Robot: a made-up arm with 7 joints.
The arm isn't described. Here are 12 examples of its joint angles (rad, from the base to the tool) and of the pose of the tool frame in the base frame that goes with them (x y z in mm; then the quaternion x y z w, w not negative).
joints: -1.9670 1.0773 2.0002 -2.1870 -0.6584 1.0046 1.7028
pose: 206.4 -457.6 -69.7 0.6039 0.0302 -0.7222 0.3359
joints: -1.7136 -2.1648 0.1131 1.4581 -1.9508 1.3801 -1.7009
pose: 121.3 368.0 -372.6 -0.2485 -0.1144 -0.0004 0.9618
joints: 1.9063 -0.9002 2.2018 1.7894 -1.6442 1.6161 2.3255
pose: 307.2 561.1 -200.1 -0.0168 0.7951 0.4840 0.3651
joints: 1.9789 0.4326 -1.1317 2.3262 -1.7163 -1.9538 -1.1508
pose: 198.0 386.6 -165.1 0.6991 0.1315 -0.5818 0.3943
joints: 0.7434 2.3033 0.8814 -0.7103 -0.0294 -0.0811 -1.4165
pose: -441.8 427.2 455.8 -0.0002 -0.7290 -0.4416 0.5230
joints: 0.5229 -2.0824 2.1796 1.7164 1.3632 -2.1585 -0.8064
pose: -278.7 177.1 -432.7 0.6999 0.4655 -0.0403 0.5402
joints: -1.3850 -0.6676 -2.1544 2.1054 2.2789 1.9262 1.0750
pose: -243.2 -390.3 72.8 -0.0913 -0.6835 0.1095 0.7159
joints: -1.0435 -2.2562 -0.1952 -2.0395 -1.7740 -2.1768 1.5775
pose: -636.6 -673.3 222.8 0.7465 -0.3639 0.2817 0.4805
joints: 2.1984 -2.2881 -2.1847 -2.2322 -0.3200 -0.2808 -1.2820
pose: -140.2 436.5 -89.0 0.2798 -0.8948 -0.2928 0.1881
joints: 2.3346 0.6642 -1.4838 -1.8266 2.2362 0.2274 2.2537
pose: 445.0 302.6 -35.1 -0.2779 -0.5870 0.4342 0.6243
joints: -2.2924 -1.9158 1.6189 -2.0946 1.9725 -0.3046 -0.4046
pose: -172.4 -461.1 300.7 -0.3040 0.5269 0.7933 0.0267
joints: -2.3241 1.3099 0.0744 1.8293 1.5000 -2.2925 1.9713
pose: -230.1 463.7 -295.7 -0.1972 -0.1757 0.3266 0.9075
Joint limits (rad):
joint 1: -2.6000..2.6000
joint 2: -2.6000..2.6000
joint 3: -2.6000..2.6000
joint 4: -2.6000..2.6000
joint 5: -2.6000..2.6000
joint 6: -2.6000..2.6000
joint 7: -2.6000..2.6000
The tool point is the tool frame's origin. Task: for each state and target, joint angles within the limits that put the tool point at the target. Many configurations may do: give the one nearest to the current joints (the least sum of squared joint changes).
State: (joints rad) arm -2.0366 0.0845 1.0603 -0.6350 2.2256 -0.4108 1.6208
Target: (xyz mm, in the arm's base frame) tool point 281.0 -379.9 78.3
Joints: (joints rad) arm -1.9015 -0.1789 1.2355 -0.8674 1.8091 -0.1010 1.8696
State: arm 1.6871 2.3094 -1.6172 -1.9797 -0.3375 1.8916 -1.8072
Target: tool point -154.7 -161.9 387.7
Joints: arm 1.7567 2.2877 -2.1743 -1.5118 -0.3185 1.7592 -1.6616
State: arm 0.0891 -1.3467 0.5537 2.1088 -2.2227 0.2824 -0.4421
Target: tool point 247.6 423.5 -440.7
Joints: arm -0.0131 -0.9633 0.7705 1.9055 -2.3708 0.1684 -0.5818
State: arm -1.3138 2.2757 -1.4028 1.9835 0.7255 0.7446 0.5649
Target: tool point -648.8 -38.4 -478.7
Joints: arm -0.7131 2.6000 -1.5665 2.1350 1.2977 0.6648 0.3824
